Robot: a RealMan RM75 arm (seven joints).
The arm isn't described. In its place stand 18 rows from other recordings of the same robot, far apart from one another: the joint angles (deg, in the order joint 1, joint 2, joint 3, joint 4, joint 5, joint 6, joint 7), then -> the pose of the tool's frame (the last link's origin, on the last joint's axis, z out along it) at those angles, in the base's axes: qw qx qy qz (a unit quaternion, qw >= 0); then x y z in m.
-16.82 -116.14 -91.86 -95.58 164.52 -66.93 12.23 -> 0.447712 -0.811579 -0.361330 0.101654 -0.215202 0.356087 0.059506
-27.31 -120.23 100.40 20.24 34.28 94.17 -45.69 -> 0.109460 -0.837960 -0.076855 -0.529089 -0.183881 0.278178 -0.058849
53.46 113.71 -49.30 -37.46 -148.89 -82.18 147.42 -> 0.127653 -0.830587 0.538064 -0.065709 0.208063 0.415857 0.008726
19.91 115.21 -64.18 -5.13 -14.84 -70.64 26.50 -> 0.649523 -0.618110 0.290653 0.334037 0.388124 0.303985 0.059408
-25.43 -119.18 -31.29 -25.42 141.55 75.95 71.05 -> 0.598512 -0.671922 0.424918 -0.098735 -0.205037 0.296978 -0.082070
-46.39 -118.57 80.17 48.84 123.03 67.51 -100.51 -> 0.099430 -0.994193 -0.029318 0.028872 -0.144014 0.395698 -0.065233
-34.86 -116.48 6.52 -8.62 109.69 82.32 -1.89 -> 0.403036 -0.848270 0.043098 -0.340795 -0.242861 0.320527 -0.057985
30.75 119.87 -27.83 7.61 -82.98 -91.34 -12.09 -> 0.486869 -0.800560 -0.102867 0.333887 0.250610 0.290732 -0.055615
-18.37 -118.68 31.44 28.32 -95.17 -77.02 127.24 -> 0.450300 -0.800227 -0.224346 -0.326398 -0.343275 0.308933 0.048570
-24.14 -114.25 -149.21 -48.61 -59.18 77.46 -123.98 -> 0.275254 -0.742319 -0.562875 -0.237423 -0.340131 0.340894 0.095782
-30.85 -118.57 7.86 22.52 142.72 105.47 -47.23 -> 0.080074 -0.943911 -0.089330 -0.307636 -0.284781 0.261317 -0.019621
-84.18 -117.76 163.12 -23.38 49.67 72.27 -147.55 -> 0.207903 -0.811238 -0.495633 0.230257 -0.151580 0.445265 -0.014234
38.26 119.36 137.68 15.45 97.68 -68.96 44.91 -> 0.339945 -0.872325 0.132520 0.325462 0.237525 0.387361 -0.028417
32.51 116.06 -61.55 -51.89 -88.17 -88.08 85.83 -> 0.098262 -0.937288 0.071844 0.326611 0.157072 0.360555 0.031315
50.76 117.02 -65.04 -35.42 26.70 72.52 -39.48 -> 0.155923 -0.874021 0.418016 -0.192451 0.237215 0.398657 -0.034126
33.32 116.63 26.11 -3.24 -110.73 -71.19 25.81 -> 0.586872 -0.689724 0.231242 0.355513 0.323165 0.367173 0.032896
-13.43 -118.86 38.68 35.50 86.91 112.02 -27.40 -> 0.335209 -0.842957 0.150393 -0.392988 -0.280777 0.236009 0.050631
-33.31 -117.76 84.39 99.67 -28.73 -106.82 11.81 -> 0.214834 -0.876475 -0.380339 0.202436 -0.132600 0.316673 0.036695
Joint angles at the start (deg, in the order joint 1, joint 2, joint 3, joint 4, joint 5, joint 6, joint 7): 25.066 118.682 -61.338 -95.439 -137.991 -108.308 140.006
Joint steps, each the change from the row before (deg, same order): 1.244 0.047 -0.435 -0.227 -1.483 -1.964 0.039; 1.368 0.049 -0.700 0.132 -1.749 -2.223 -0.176; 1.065 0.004 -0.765 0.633 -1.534 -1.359 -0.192; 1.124 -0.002 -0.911 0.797 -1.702 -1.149 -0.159; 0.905 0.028 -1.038 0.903 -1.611 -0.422 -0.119; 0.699 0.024 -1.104 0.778 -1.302 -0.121 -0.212; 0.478 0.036 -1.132 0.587 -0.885 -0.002 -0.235; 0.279 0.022 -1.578 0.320 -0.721 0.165 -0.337; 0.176 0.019 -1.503 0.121 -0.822 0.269 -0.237; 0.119 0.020 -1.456 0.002 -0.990 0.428 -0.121; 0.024 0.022 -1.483 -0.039 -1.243 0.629 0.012
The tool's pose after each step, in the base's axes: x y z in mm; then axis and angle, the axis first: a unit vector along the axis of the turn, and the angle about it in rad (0 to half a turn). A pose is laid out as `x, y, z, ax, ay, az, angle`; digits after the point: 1 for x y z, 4 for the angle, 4 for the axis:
185.8, 304.7, 78.4, -0.9323, 0.3480, -0.0990, 2.8631
182.6, 303.7, 76.5, -0.9323, 0.3406, -0.1218, 2.8879
181.4, 303.5, 74.0, -0.9311, 0.3365, -0.1410, 2.9077
180.4, 304.0, 71.3, -0.9292, 0.3325, -0.1614, 2.9252
180.0, 305.3, 68.1, -0.9272, 0.3290, -0.1791, 2.9352
179.6, 306.5, 64.8, -0.9260, 0.3237, -0.1943, 2.9426
178.9, 307.2, 61.5, -0.9256, 0.3172, -0.2064, 2.9505
177.7, 307.3, 57.5, -0.9263, 0.3066, -0.2191, 2.9580
176.9, 307.5, 54.2, -0.9265, 0.2969, -0.2312, 2.9597
176.4, 308.0, 51.4, -0.9262, 0.2882, -0.2432, 2.9552
176.5, 308.8, 48.9, -0.9250, 0.2809, -0.2559, 2.9447

